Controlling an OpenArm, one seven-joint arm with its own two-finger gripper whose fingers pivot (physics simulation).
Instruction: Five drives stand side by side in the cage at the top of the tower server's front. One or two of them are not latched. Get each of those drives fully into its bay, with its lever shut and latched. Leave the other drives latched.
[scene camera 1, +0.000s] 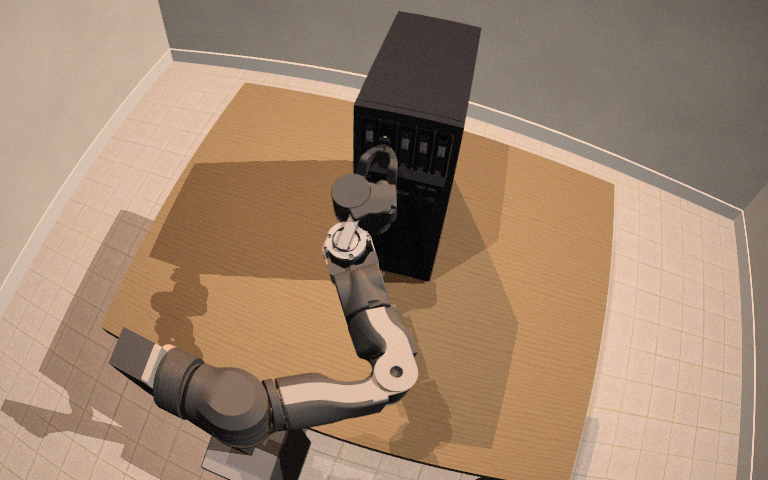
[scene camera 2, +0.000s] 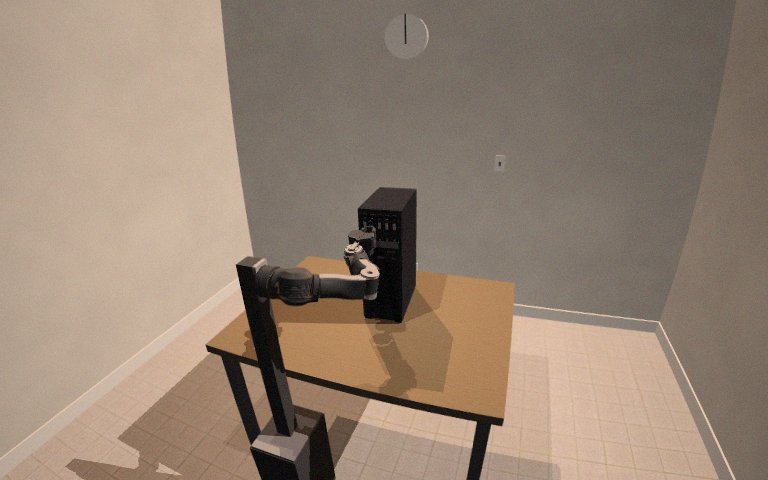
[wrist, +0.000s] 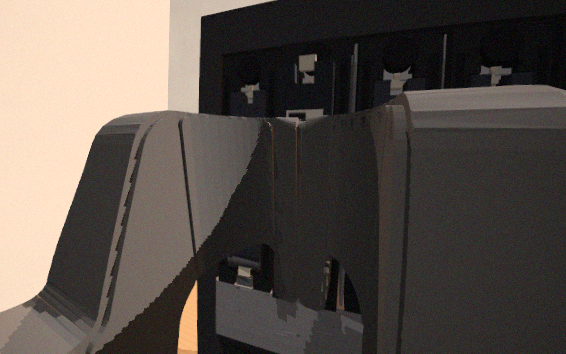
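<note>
The black tower server (scene camera 1: 419, 67) (scene camera 2: 408, 254) (wrist: 380, 25) stands upright with five drives side by side in its top cage. The first drive from the left (scene camera 1: 369, 134) (wrist: 250, 100), the third drive (scene camera 1: 405, 142) (wrist: 397, 82), the fourth drive (scene camera 1: 423, 146) (wrist: 495, 75) and the fifth drive (scene camera 1: 441, 150) look flush with levers shut. The second drive's lever (scene camera 1: 384, 138) (wrist: 307, 62) is raised close to upright, its pale tip above my fingers; whether it is latched I cannot tell. My gripper (scene camera 1: 385, 147) (wrist: 309, 208) is shut and empty, right at that lever's front, hiding the drive's lower part.
The tower stands on a wooden table (scene camera 1: 283, 322) (scene camera 2: 475, 339). My arm (scene camera 1: 334, 396) (scene camera 2: 339, 285) reaches across the table from the left front. The first and third drives are close on either side of my fingers. A grey ledge (wrist: 245, 310) runs below the drives.
</note>
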